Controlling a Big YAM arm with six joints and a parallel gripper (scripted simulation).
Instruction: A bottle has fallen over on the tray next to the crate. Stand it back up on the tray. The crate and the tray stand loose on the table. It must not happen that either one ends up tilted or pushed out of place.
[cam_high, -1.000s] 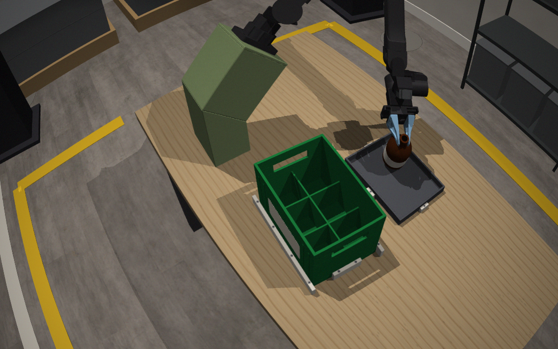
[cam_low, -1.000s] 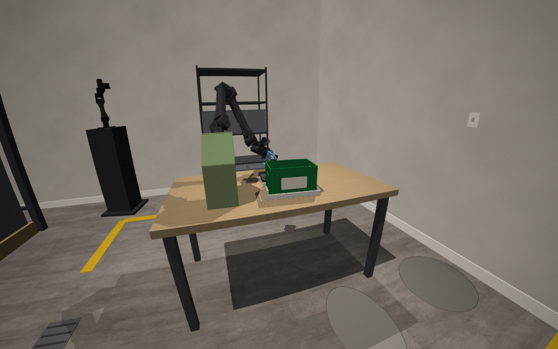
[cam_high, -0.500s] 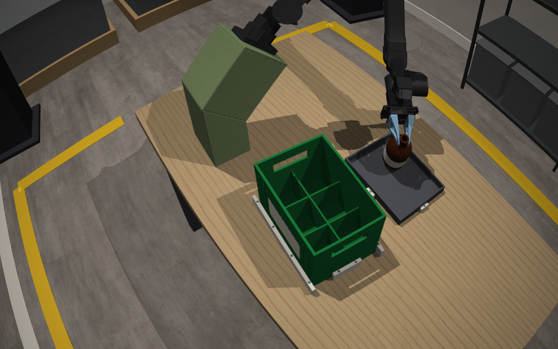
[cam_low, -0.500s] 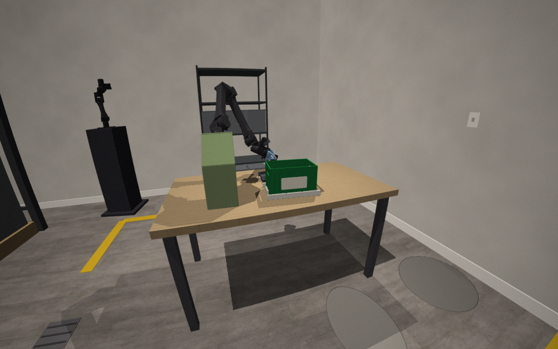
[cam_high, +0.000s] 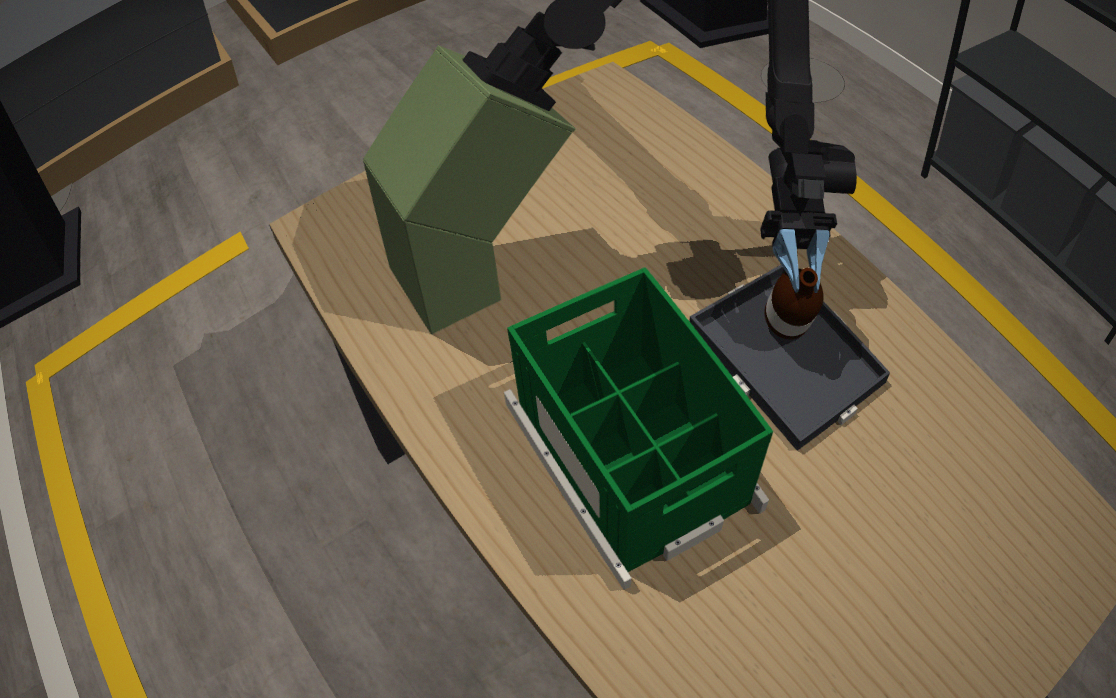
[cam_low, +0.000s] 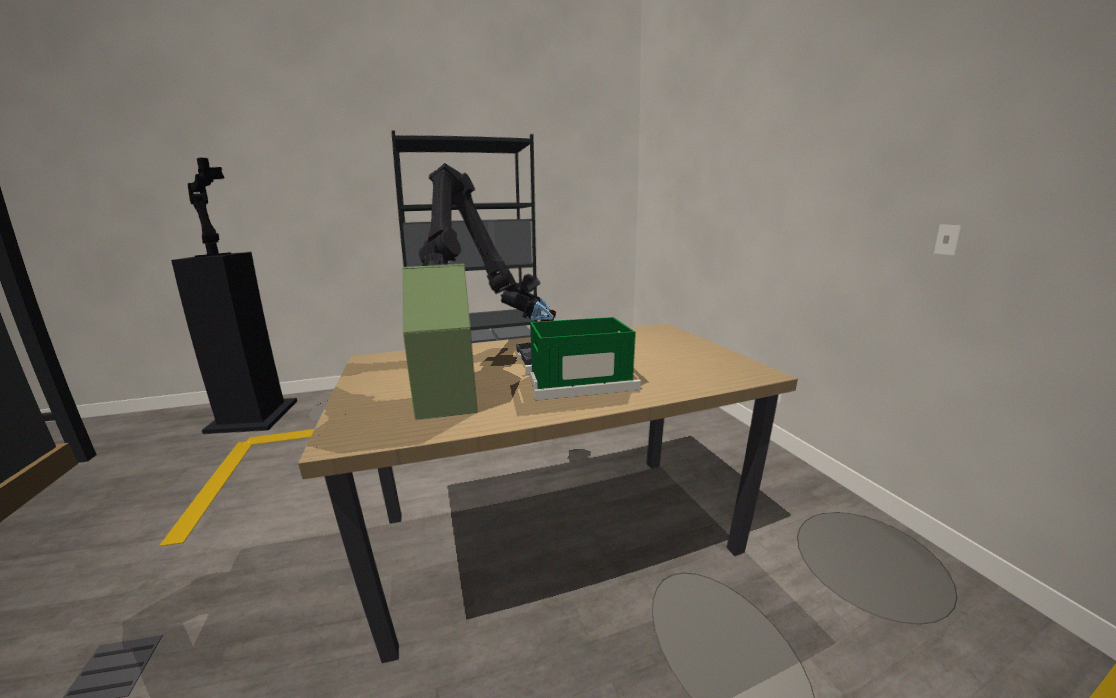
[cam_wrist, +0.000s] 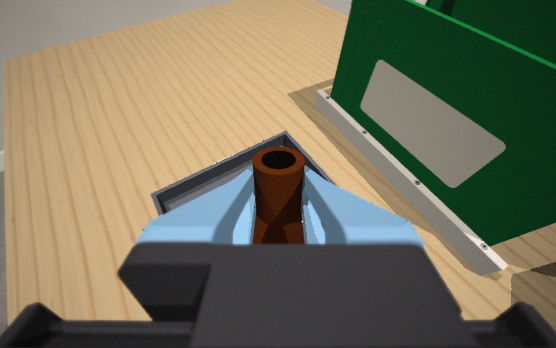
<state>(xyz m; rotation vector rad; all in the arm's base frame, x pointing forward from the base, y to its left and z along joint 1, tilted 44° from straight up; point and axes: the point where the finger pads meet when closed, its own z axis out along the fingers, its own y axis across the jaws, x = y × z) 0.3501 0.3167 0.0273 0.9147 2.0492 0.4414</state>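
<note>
Right now my hand is 5 cm above the brown bottle, 2 cm past it and 1 cm to the right of it. Also, from my hand: dark grey tray (13 cm below); then green crate (28 cm to the right, 6 cm below, 4 cm ahead).
</note>
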